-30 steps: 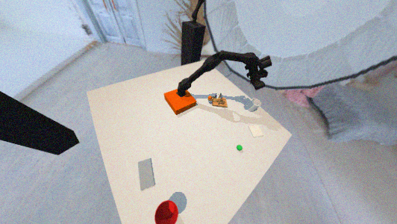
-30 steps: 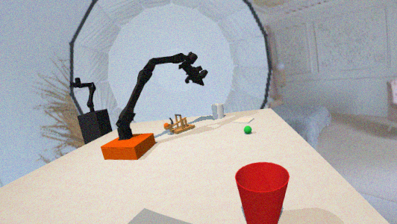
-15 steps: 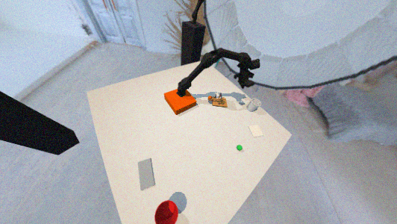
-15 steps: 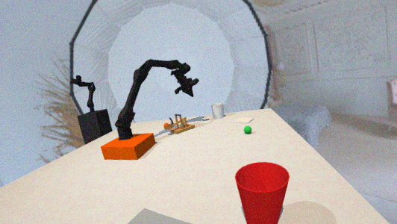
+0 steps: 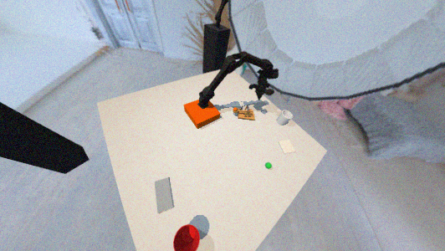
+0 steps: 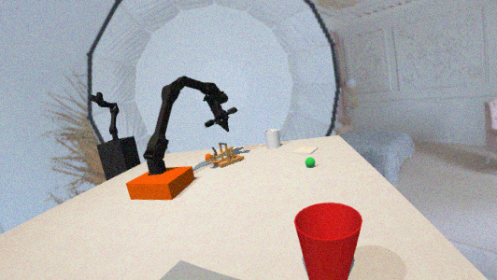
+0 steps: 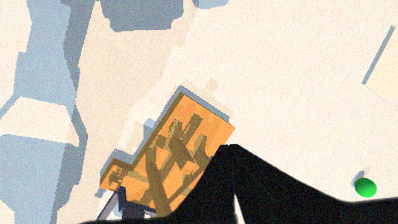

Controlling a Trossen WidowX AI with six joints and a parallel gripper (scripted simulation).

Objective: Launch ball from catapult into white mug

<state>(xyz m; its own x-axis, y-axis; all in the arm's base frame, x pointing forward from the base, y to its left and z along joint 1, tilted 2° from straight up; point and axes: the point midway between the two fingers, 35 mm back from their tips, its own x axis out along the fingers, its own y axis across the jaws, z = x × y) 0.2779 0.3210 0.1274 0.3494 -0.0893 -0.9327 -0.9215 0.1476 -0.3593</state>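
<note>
Now: gripper tip 16 cm to the left of the orange ball, 10 cm past it and 8 cm above it. The rest, counted from my gripper tip: white mug (24 cm ahead, 12 cm below, 11 cm to the left); then catapult (10 cm to the right, 9 cm below, 6 cm behind); then white flat pad (38 cm ahead, 14 cm below, 9 cm to the right).
</note>
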